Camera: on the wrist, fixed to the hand. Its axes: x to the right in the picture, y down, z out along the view.
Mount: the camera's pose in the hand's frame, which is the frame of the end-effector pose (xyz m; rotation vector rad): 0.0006 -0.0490 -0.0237 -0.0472 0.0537 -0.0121
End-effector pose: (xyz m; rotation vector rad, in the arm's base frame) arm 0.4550 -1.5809 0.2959 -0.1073 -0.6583 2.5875
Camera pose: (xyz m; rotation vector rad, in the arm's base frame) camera 0.4794 -1.5323 0.2980 -0.1867 -0.6984 2.5488
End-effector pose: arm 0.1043 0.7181 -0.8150 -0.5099 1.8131 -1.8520
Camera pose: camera 0.0857 0.7366 -0.7673 -0.4935 1.8968 -1.8513
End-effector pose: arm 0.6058 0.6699 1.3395 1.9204 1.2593 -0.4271
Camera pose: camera 0.5597 0.6981 1.3333 1.8966 1.3049 -0.3510
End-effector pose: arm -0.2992 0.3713 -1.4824 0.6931 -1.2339 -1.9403
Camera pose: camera -0.2958 0.3720 -1.5367 0.7252 -1.1502 -1.9418
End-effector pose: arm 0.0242 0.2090 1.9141 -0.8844 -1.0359 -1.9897
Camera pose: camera -0.0223 0.2091 1.8858 -0.8468 -0.9699 -2.0443
